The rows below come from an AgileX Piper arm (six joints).
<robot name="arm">
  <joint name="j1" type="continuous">
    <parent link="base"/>
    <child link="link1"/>
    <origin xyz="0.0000 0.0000 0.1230" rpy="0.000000 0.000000 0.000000"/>
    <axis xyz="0 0 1"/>
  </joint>
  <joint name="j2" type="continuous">
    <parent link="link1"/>
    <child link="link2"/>
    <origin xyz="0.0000 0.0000 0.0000" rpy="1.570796 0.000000 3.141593"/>
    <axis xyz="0 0 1"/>
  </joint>
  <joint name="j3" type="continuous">
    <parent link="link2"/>
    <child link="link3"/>
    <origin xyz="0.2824 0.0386 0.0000" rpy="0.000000 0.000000 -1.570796"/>
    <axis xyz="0 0 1"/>
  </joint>
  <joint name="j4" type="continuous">
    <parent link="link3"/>
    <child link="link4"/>
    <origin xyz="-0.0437 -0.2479 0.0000" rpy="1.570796 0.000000 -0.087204"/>
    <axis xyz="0 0 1"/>
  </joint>
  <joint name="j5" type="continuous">
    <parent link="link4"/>
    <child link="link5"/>
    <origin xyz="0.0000 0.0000 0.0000" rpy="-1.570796 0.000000 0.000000"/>
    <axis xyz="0 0 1"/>
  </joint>
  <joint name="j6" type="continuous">
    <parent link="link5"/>
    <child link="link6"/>
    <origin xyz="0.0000 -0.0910 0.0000" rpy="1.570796 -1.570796 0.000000"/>
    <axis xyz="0 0 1"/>
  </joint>
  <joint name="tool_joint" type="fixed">
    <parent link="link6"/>
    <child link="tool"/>
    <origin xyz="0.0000 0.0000 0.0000" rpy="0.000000 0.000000 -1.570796"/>
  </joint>
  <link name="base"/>
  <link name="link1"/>
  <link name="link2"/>
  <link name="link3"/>
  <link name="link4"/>
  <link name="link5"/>
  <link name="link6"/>
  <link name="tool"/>
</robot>
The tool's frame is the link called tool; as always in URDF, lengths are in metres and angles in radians. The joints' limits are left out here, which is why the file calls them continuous.
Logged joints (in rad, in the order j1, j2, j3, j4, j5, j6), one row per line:
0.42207, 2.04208, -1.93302, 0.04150, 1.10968, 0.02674
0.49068, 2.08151, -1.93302, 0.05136, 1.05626, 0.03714
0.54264, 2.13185, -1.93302, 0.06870, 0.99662, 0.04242
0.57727, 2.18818, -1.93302, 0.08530, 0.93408, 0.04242
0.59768, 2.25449, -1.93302, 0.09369, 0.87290, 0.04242
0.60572, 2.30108, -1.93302, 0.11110, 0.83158, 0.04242
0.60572, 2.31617, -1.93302, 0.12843, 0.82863, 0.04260
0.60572, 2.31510, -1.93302, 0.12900, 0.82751, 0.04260
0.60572, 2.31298, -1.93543, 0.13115, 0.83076, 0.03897
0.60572, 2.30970, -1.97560, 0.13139, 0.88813, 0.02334
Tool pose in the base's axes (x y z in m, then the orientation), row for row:
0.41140, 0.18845, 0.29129, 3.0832, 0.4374, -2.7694
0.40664, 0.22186, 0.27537, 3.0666, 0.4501, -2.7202
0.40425, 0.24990, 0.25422, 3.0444, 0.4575, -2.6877
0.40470, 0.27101, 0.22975, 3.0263, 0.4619, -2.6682
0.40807, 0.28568, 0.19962, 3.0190, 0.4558, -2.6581
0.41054, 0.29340, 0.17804, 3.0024, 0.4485, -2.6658
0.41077, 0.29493, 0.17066, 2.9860, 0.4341, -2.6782
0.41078, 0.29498, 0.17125, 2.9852, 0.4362, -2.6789
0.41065, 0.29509, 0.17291, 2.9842, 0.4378, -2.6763
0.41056, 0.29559, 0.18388, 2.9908, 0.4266, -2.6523
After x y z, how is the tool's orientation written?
As angles about the fixed x, y, z axes (roll, pitch, yaw), in radians.
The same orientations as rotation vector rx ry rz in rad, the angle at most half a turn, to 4 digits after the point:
-0.5199, 2.6660, 0.1897
-0.5891, 2.6431, 0.2290
-0.6384, 2.6285, 0.2699
-0.6696, 2.6196, 0.3007
-0.6865, 2.6231, 0.3121
-0.6829, 2.6326, 0.3304
-0.6735, 2.6501, 0.3459
-0.6726, 2.6482, 0.3472
-0.6761, 2.6459, 0.3496
-0.7081, 2.6509, 0.3450

